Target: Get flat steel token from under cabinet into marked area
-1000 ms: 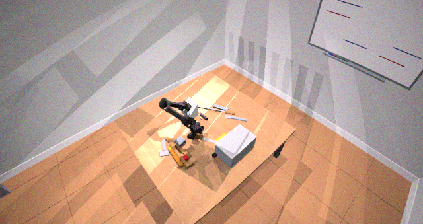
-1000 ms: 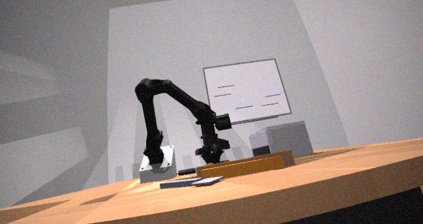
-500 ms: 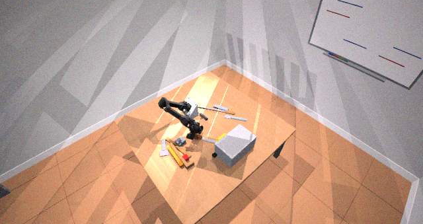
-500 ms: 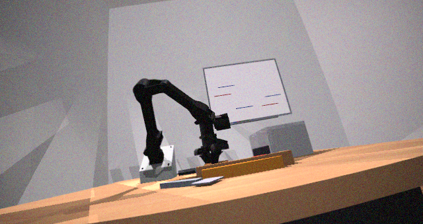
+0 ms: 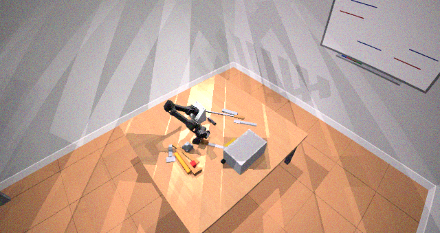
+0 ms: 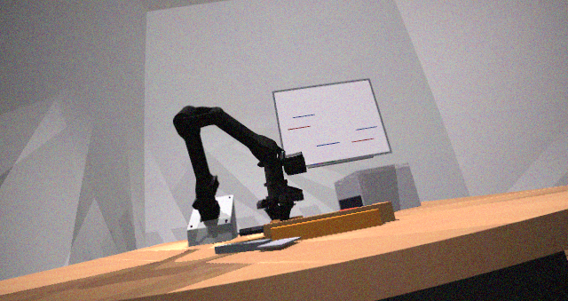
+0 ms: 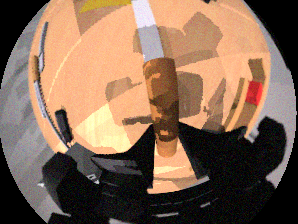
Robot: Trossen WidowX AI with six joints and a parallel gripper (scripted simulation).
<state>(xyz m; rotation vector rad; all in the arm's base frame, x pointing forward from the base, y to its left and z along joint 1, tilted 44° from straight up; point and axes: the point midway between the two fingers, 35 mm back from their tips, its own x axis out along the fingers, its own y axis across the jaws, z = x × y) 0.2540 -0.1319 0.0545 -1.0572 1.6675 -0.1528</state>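
My gripper tip is now 130 mm to the left of the grey block, 10 mm below it and 10 mm past it. From my gripper tip the other things lie so: orange bar: 240 mm to the right, 100 mm ahead, 10 mm above; then thin wooden stick: 170 mm to the right, 20 mm ahead; then red block: 180 mm to the right, 160 mm ahead, 10 mm above.
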